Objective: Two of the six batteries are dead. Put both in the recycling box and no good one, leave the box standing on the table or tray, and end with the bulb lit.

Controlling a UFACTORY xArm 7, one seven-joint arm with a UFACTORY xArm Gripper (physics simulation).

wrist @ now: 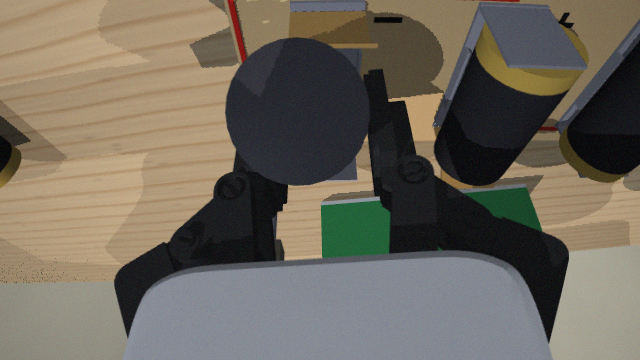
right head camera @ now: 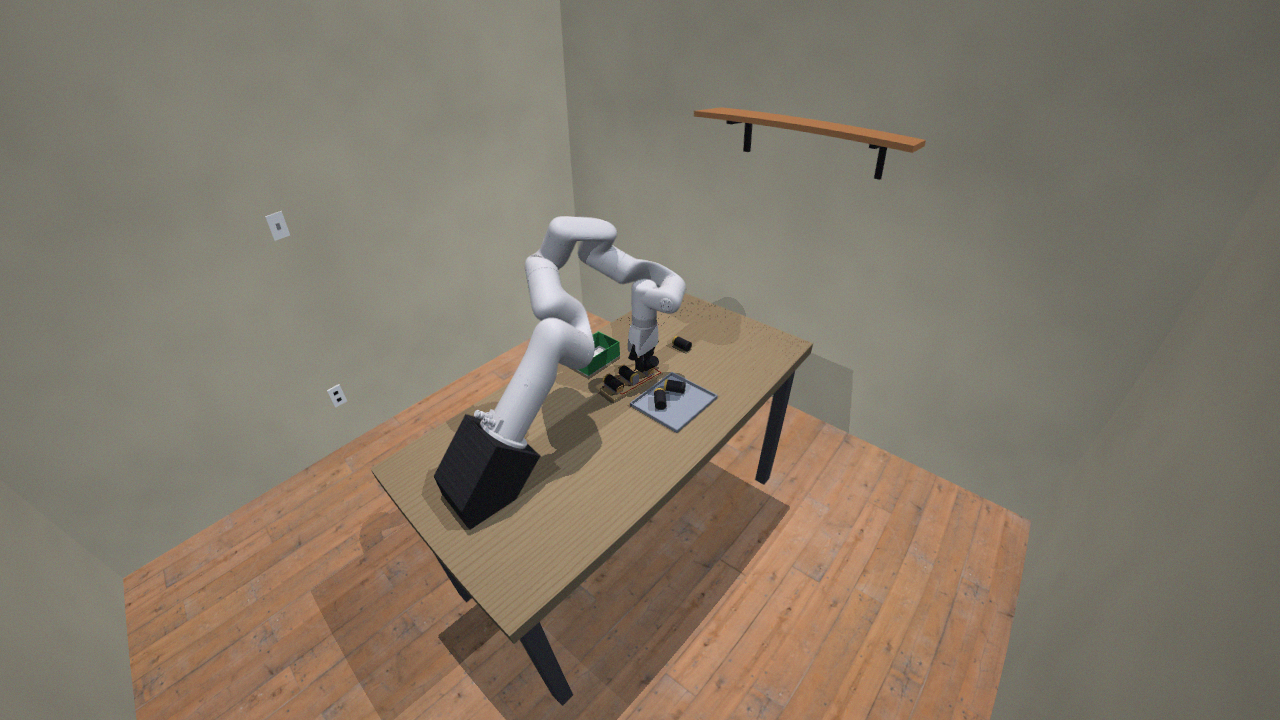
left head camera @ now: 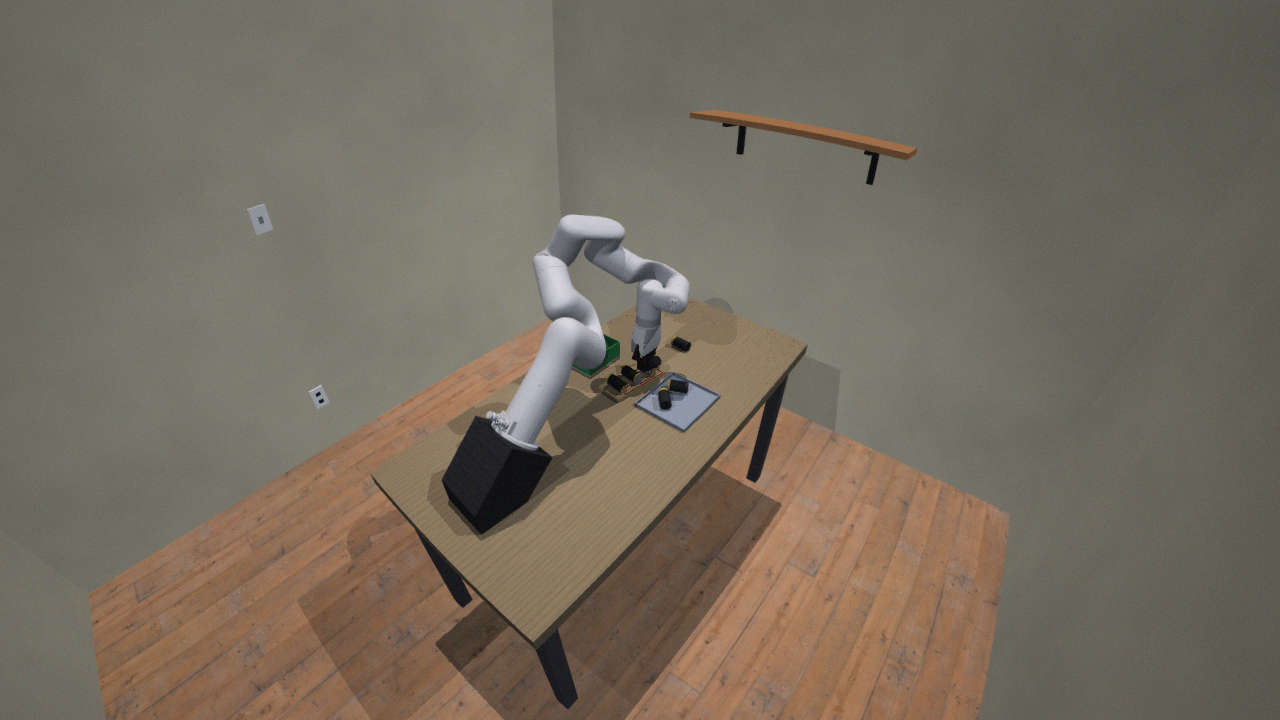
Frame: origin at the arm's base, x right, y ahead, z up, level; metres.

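Where they show: gripper, fingertip midpoint: (right head camera: 643,367) (left head camera: 645,367); arm's base, link origin: (right head camera: 503,435) (left head camera: 514,436).
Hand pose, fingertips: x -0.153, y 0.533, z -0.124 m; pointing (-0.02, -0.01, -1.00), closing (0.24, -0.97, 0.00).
Things, the pixels of their top centre, and the offset from my fingertips. Level surfaces: height alone.
- black battery, top centre: (wrist: 315,204) (right head camera: 648,355) (left head camera: 651,355) dx +0.021, dy +0.006, dz +0.058 m
- grey tray, top centre: (right head camera: 674,398) (left head camera: 678,398) dx +0.174, dy -0.013, dz -0.008 m
- green recycling box, top centre: (wrist: 427,292) (left head camera: 593,345) (right head camera: 593,345) dx -0.155, dy -0.096, dz +0.040 m
- table, surface height: dz -0.020 m
My gripper (left head camera: 642,359) (right head camera: 639,360) (wrist: 323,102) is shut on a black battery (left head camera: 655,362) (right head camera: 650,363) (wrist: 297,107), whose flat dark end faces the wrist camera. It is over the empty-looking end bay of the wooden holder board (left head camera: 614,394) (right head camera: 612,396) (wrist: 270,32); contact there is hidden. Two batteries (wrist: 500,115) (wrist: 610,120) lie in the other bays. Two batteries (left head camera: 664,399) (left head camera: 678,385) (right head camera: 660,400) (right head camera: 675,385) lie on the grey tray (left head camera: 686,417) (right head camera: 680,418). Another battery (left head camera: 681,343) (right head camera: 682,343) (wrist: 6,160) lies on the table. I cannot make out whether the bulb is lit.
The green recycling box (left head camera: 612,350) (right head camera: 600,363) (wrist: 352,230) stands behind the holder, partly hidden by the arm in both head views. The black robot base (left head camera: 496,474) (right head camera: 487,470) is at the near end of the table (left head camera: 590,546) (right head camera: 581,537). A wall shelf (left head camera: 805,132) (right head camera: 805,128) hangs beyond.
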